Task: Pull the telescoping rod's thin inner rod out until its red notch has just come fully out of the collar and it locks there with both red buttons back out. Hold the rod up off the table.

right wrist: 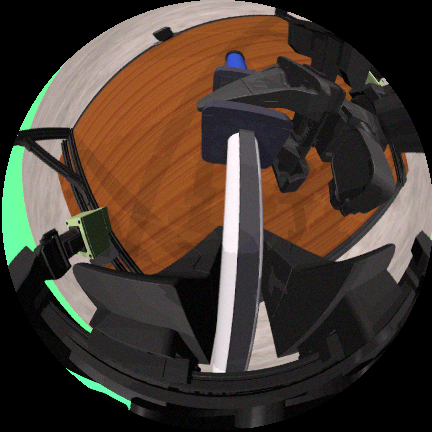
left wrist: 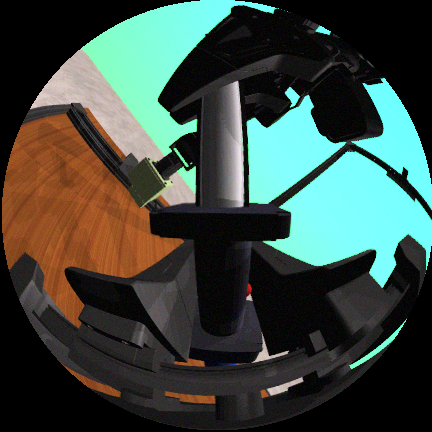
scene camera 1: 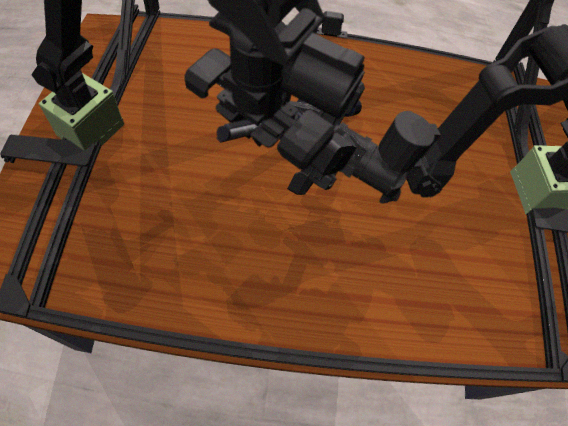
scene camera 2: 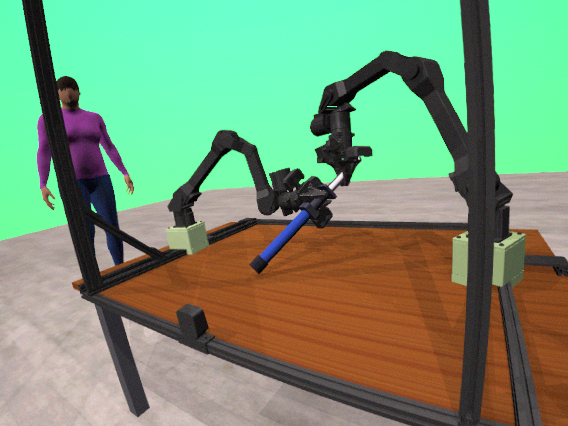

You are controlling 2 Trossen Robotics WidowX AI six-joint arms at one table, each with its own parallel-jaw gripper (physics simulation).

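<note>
The rod is held tilted above the table, its blue outer tube (scene camera 2: 286, 236) sloping down to a black end cap (scene camera 2: 258, 264). My left gripper (left wrist: 219, 239) is shut on the dark collar (left wrist: 221, 265), between its two flanges. Part of one red button (left wrist: 248, 289) shows between the collar and a left finger; the other button is hidden. My right gripper (right wrist: 236, 232) is shut on the white and grey inner rod (right wrist: 240, 235) (left wrist: 220, 150) (scene camera 2: 336, 181), whose far end also shows in scene camera 1. A bare length of inner rod lies between the upper flange (right wrist: 240, 122) and the right fingers. The red notch does not show.
The wooden table (scene camera 1: 210, 300) (scene camera 2: 320, 305) lies below both arms, bordered by black rails (scene camera 1: 300, 350). A small black block (scene camera 2: 191, 320) stands on its near rail in scene camera 2. Upright frame posts (scene camera 2: 475, 150) and a standing person (scene camera 2: 85, 135) are around it.
</note>
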